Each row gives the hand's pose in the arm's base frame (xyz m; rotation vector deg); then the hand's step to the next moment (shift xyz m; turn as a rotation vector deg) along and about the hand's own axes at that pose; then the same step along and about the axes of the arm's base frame.
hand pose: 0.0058 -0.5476 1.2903 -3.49 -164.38 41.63
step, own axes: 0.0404 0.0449 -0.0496 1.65 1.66 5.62
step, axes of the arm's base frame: -0.0307 0.0661 0.0282 -2.67 -1.03 -5.37
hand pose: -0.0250 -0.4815 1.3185 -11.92 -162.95 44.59
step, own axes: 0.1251 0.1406 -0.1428 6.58 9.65 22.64
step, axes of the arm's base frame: -0.0791 0.2126 0.0659 -10.43 -1.65 -23.18
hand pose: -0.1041 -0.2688 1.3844 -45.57 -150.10 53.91
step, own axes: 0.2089 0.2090 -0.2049 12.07 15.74 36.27
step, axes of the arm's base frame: -0.0045 0.3583 0.0304 -17.84 -1.59 -37.26
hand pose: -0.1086 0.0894 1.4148 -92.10 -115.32 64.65
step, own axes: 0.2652 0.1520 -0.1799 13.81 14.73 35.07
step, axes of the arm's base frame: 0.1410 0.3206 -0.0562 -18.24 0.42 -36.12
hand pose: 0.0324 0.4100 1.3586 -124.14 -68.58 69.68
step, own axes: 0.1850 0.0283 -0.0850 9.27 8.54 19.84
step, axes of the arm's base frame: 0.1330 0.1425 -0.0653 -9.84 1.32 -21.31
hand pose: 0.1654 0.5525 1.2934 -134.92 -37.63 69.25
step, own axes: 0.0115 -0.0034 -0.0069 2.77 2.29 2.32
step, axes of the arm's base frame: 0.0109 0.0084 -0.0017 0.00 0.09 -4.28
